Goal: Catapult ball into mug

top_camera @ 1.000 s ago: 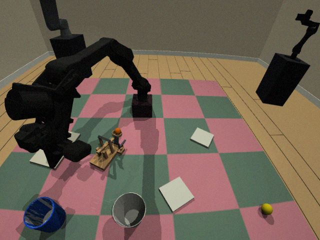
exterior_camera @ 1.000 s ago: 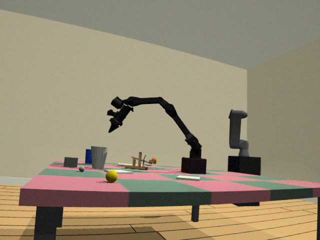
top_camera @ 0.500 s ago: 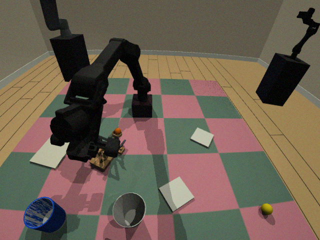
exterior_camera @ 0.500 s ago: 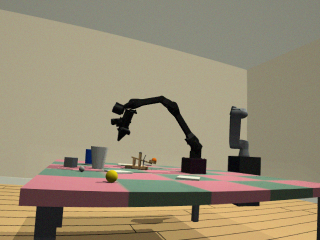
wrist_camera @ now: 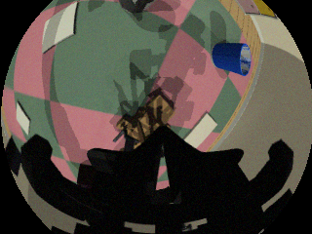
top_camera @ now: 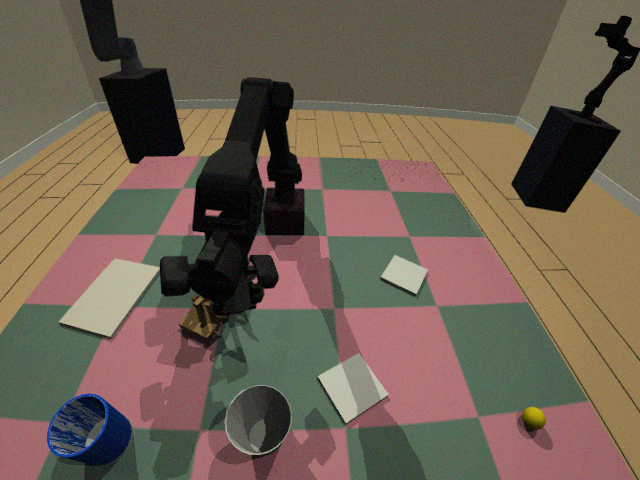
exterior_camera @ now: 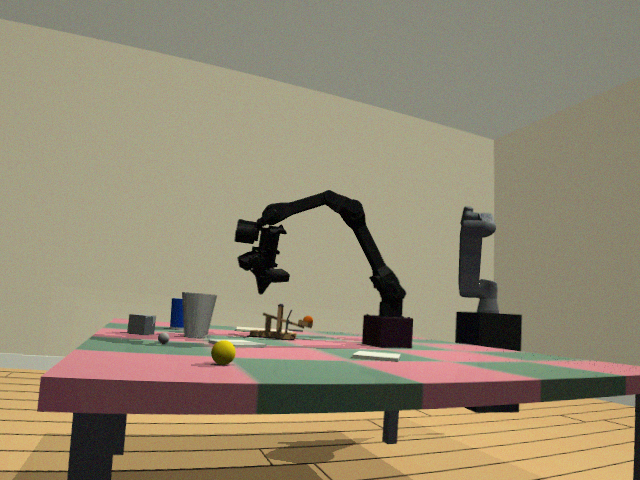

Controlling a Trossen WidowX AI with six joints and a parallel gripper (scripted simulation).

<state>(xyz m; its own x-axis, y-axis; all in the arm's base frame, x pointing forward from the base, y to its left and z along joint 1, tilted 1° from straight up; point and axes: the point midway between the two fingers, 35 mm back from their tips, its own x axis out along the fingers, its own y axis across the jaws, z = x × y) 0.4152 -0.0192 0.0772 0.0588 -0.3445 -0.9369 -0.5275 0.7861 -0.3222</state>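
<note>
My gripper tip is now 160 mm past the orange ball, 30 mm to the left of it and 70 mm above it. Round my gripper tip: blue mug: 240 mm ahead, 130 mm to the right, 110 mm below; then grey cup: 170 mm ahead, 140 mm to the left, 100 mm below; then wooden catapult: 90 mm behind, 30 mm to the right, 80 mm below.
</note>
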